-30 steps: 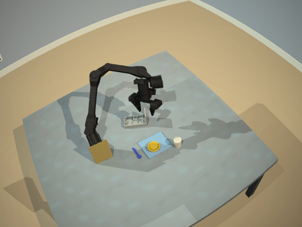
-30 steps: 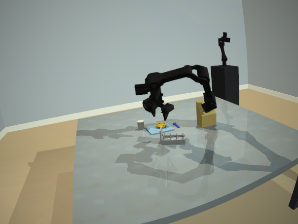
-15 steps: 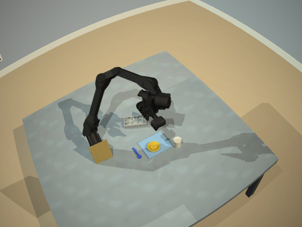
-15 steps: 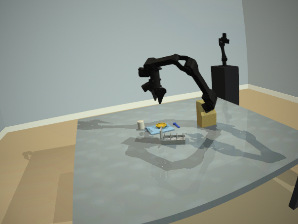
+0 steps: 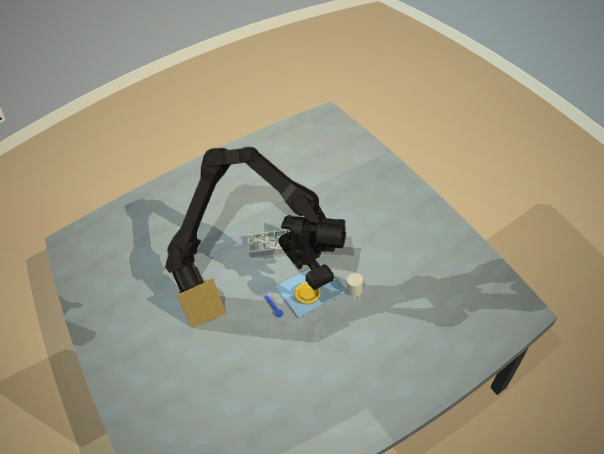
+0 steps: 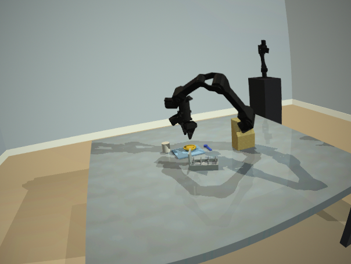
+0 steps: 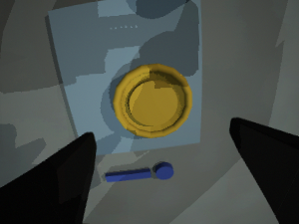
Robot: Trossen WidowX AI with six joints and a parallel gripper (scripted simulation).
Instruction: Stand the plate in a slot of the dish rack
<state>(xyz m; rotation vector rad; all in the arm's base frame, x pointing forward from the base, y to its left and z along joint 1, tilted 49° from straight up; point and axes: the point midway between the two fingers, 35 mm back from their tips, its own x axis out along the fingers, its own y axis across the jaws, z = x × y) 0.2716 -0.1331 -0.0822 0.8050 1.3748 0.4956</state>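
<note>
Right now my gripper tip is 1 cm past the yellow plate and 6 cm above it. From my gripper tip the other things lie so: light blue mat 1 cm ahead, 2 cm to the left, 8 cm below; then blue spoon 10 cm behind, 3 cm to the left, 7 cm below; then cream cup 10 cm ahead, 7 cm to the right, 5 cm below.
</note>
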